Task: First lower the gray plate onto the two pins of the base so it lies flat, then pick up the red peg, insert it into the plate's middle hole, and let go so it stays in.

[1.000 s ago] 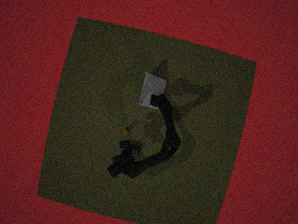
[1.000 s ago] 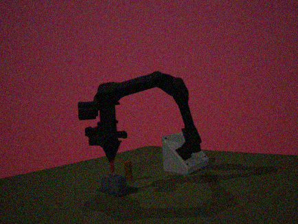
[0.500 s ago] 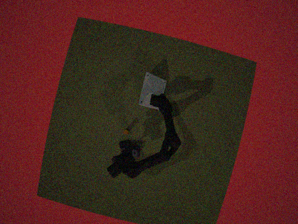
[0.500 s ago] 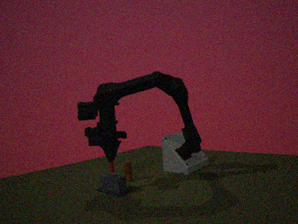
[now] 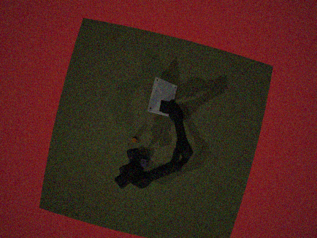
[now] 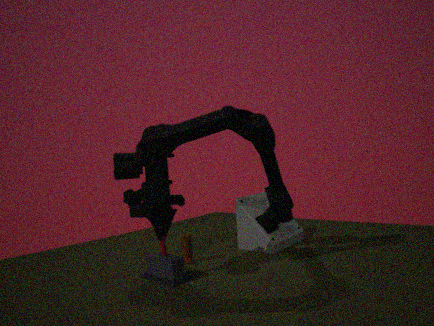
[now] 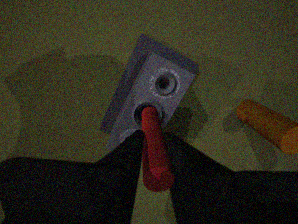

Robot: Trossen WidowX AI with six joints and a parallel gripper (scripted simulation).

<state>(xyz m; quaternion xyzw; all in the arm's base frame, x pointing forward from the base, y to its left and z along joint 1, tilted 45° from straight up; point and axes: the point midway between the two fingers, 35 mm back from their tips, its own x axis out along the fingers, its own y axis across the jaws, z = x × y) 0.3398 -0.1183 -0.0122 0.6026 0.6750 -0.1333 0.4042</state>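
Right now my gripper tip is right at the red peg. Round my gripper tip: gray plate: 60 mm below; then orange cylinder: 120 mm behind, 40 mm to the right, 60 mm below.
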